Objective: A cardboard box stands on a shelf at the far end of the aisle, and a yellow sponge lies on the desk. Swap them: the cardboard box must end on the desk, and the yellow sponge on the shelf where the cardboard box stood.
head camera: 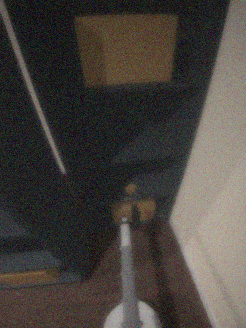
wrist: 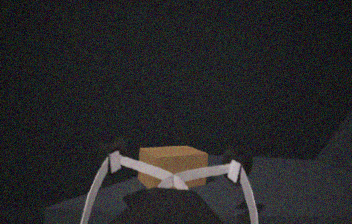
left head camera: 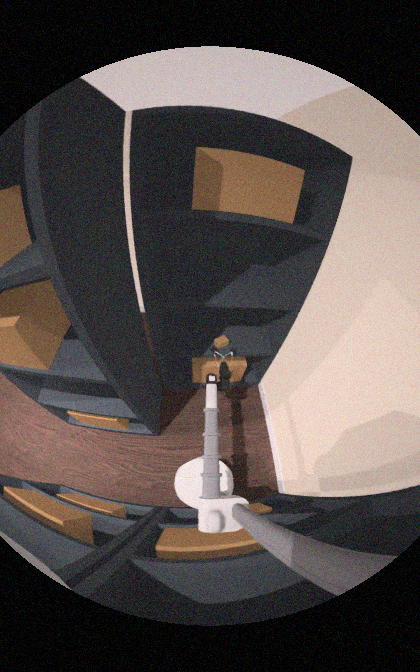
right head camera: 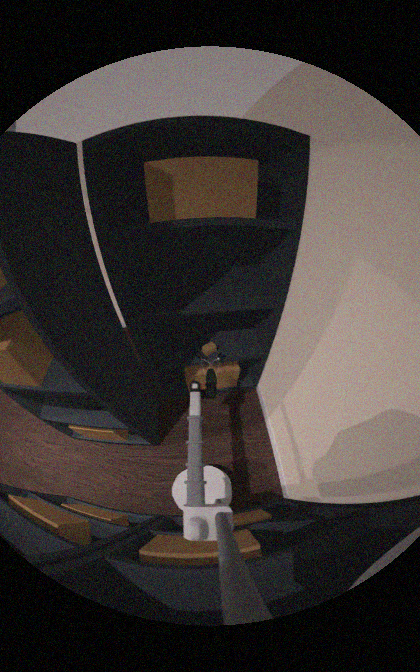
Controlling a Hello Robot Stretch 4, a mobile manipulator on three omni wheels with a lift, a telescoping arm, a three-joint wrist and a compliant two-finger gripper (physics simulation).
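Places are measured from the robot's base along level axes (x ahead, y left, z up), in metres.
Pixels of known places: gripper, fingertip midpoint: (head camera: 132, 192) (wrist: 175, 153) (left head camera: 222, 346).
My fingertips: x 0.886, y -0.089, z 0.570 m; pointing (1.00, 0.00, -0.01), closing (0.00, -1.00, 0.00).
Observation:
Ahead of a thing's pixels: the offset from my fingertips to its top centre. "pt": to the spot under its first point. Level surfaces: height alone.
The small cardboard box {dz -0.014, dx +0.077, dy +0.003 m} (head camera: 131, 188) (left head camera: 221, 342) (right head camera: 209, 348) (wrist: 172, 162) stands upright on a dark shelf {dz -0.064 m} (left head camera: 250, 341) (wrist: 295, 185) of the rack at the aisle's end. My gripper (head camera: 132, 201) (left head camera: 223, 354) (right head camera: 210, 358) (wrist: 175, 153) is open, its fingertips spread to the left and right in front of the box. In the wrist view the box appears between the fingertips, beyond the crossing finger strips, with a gap on each side. The exact distance to it is hard to tell. The yellow sponge and the desk do not show in these views.
A bigger carton {pt dz -0.289, dx -0.009, dy +0.123 m} (head camera: 120, 212) (left head camera: 200, 370) sits low in the rack, below the gripper. A large carton {dz +1.120, dx +0.145, dy +0.022 m} (head camera: 135, 50) (left head camera: 260, 187) (right head camera: 215, 192) stands on a high shelf. A pale wall (left head camera: 350, 350) borders the right. More shelves with cartons (left head camera: 45, 510) stand left and behind the base.

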